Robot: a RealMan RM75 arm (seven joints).
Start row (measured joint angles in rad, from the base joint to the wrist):
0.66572 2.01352 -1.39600 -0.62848 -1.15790 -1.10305 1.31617
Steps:
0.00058 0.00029 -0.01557 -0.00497 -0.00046 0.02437 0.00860
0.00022 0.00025 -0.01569 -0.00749 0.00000 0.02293 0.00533
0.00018 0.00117 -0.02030 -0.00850 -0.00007 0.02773 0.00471
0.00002 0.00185 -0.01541 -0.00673 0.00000 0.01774 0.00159
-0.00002 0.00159 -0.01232 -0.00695 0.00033 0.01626 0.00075
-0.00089 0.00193 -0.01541 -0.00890 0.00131 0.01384 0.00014
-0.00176 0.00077 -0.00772 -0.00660 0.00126 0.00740 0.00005
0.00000 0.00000 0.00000 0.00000 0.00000 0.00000 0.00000
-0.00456 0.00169 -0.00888 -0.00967 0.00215 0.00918 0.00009
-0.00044 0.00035 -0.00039 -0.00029 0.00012 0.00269 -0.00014
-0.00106 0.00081 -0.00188 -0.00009 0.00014 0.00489 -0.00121
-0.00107 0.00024 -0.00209 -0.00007 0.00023 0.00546 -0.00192
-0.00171 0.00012 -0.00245 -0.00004 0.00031 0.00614 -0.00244
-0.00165 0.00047 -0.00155 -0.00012 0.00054 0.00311 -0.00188
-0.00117 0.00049 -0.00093 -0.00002 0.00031 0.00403 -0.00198
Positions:
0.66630 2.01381 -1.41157 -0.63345 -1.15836 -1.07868 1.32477
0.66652 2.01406 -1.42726 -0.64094 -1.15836 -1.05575 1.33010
0.66670 2.01523 -1.44756 -0.64944 -1.15843 -1.02802 1.33481
0.66672 2.01708 -1.46297 -0.65617 -1.15843 -1.01028 1.33640
0.66670 2.01867 -1.47529 -0.66312 -1.15810 -0.99402 1.33715
0.66581 2.02060 -1.49070 -0.67202 -1.15679 -0.98018 1.33729
0.66405 2.02137 -1.49842 -0.67862 -1.15553 -0.97278 1.33734
0.66405 2.02137 -1.49842 -0.67862 -1.15553 -0.97278 1.33734
0.65949 2.02306 -1.50730 -0.68829 -1.15338 -0.96360 1.33743
0.65905 2.02341 -1.50769 -0.68858 -1.15326 -0.96091 1.33729
0.65799 2.02422 -1.50957 -0.68867 -1.15312 -0.95602 1.33608
0.65692 2.02446 -1.51166 -0.68874 -1.15289 -0.95056 1.33416
0.65521 2.02458 -1.51411 -0.68878 -1.15258 -0.94442 1.33172
0.65356 2.02505 -1.51566 -0.68890 -1.15204 -0.94131 1.32984
0.65239 2.02554 -1.51659 -0.68892 -1.15173 -0.93728 1.32786

